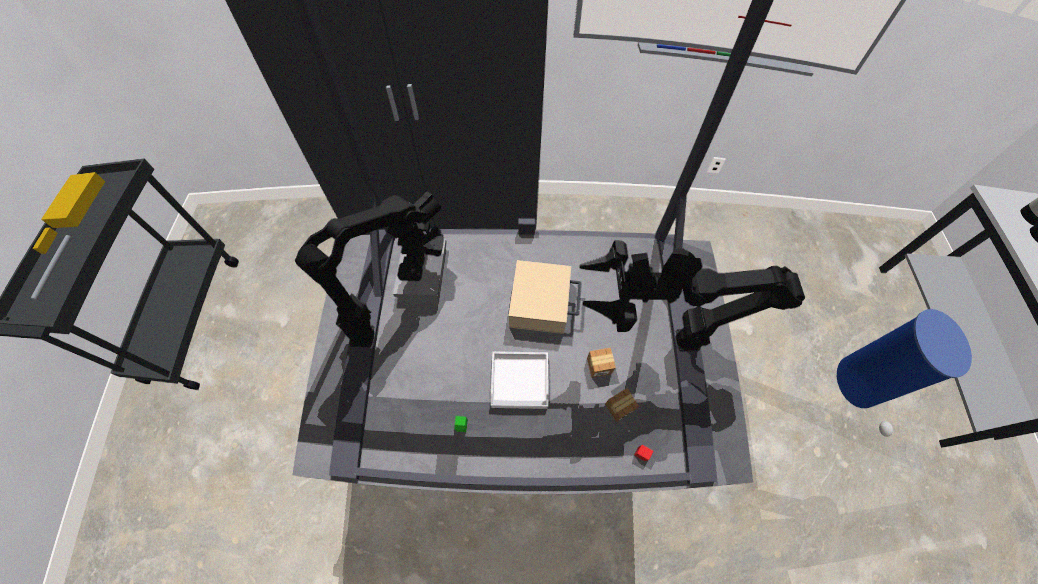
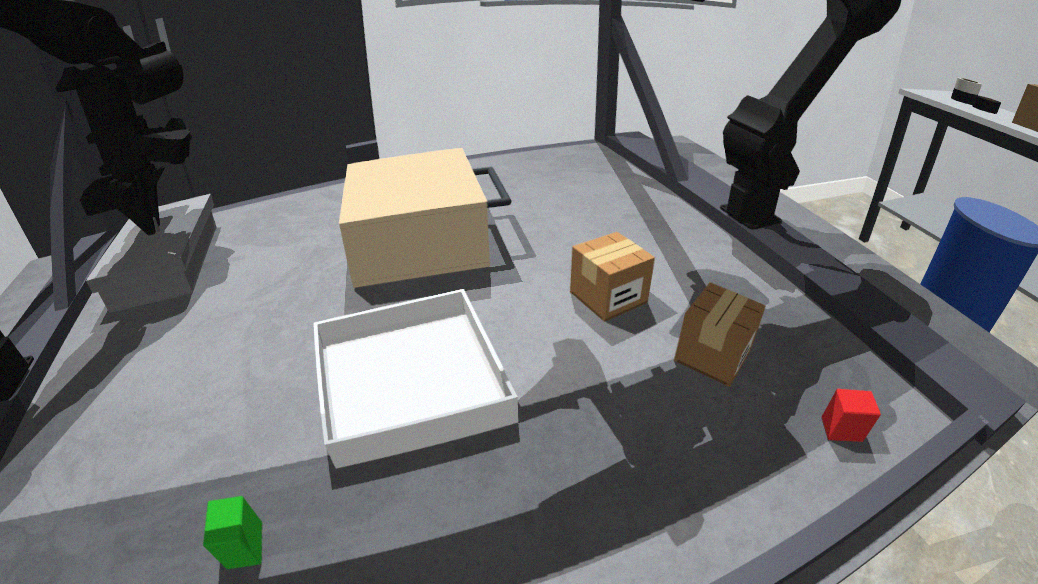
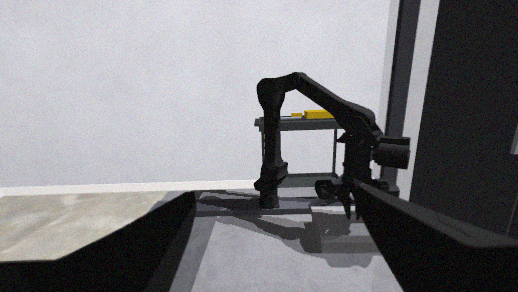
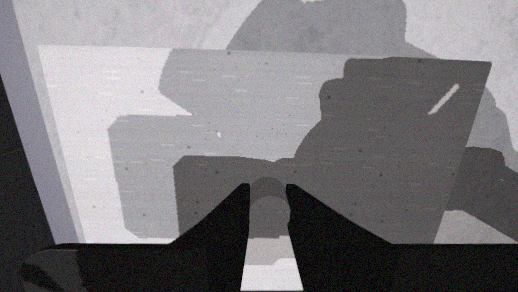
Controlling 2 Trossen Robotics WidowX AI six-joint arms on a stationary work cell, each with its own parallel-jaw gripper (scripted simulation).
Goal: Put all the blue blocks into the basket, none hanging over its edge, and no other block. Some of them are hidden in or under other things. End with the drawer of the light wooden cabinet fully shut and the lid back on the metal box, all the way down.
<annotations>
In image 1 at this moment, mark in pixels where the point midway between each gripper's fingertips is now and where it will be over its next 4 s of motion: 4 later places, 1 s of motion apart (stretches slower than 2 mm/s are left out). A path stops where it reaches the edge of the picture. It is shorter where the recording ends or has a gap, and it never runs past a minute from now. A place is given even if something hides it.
The left gripper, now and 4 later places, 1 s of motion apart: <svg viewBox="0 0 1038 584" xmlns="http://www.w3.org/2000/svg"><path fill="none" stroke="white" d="M581 284L577 372L624 402L623 402L620 406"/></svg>
The right gripper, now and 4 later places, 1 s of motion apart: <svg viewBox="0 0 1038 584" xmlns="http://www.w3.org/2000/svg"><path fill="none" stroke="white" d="M420 265L417 260L422 260L442 313L440 357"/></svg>
</annotations>
